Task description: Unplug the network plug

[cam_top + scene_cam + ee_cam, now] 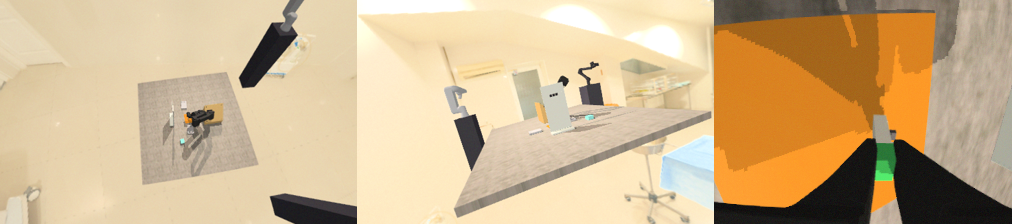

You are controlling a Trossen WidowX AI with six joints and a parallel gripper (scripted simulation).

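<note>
Now: gripper tip 20 mm above the orange marked square and 10 mm past it. Also, from my gripper tip: network plug right at my gripper tip; then teal block 270 mm to the left, 120 mm ahead; then grey panel 190 mm ahead, 140 mm above, 10 mm to the right.
</note>
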